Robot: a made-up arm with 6 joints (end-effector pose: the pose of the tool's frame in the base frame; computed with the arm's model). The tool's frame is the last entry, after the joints. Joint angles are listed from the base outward.
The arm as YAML. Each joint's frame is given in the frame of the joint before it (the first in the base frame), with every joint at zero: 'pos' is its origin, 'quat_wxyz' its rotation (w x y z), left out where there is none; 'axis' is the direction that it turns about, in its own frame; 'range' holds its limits. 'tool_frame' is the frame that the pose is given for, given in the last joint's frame.
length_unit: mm
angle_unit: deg
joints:
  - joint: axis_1
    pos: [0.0, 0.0, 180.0]
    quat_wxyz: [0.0, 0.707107, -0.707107, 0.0]
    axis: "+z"
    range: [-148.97, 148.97]
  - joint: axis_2
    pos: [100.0, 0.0, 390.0]
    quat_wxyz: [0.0, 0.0, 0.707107, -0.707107]
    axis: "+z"
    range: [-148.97, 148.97]
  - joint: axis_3
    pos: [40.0, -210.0, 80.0]
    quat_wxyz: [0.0, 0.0, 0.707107, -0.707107]
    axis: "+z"
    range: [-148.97, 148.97]
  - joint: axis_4
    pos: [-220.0, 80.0, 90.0]
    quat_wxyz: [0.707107, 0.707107, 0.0, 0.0]
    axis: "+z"
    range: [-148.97, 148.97]
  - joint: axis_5
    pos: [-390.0, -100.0, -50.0]
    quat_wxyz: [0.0, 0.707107, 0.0, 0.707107]
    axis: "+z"
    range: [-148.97, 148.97]
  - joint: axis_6
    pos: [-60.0, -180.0, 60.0]
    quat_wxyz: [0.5, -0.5, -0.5, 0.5]
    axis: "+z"
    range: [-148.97, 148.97]
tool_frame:
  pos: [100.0, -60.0, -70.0]
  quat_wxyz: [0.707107, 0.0, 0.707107, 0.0]
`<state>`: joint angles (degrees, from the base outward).
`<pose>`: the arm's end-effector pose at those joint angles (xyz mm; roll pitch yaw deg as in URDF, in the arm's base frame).
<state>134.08 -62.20 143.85 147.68 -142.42 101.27</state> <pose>-169.0 15.6 -660.1 -122.06 -3.42 -100.57</pose>
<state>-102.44 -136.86 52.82 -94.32 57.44 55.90</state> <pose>675.7 404.5 120.1 74.74 0.44 96.64</pose>
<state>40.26 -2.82 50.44 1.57 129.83 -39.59</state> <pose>453.8 -78.7 -322.5 -140.07 -48.00 89.07</pose>
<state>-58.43 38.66 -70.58 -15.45 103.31 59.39</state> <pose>-469.9 -332.1 -307.1 121.20 -40.59 -56.58</pose>
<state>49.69 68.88 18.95 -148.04 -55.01 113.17</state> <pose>156.2 416.3 -427.2 147.42 17.81 -114.75</pose>
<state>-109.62 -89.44 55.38 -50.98 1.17 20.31</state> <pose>452.1 560.0 -603.4 -161.36 -54.47 110.10</pose>
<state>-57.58 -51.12 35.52 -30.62 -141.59 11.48</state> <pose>116.2 222.1 -870.3 -94.19 29.31 -102.85</pose>
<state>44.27 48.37 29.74 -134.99 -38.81 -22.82</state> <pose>221.3 309.6 -384.6 -81.71 16.39 -105.84</pose>
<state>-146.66 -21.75 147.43 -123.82 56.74 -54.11</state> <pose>81.7 354.0 -637.3 -53.94 6.08 51.57</pose>
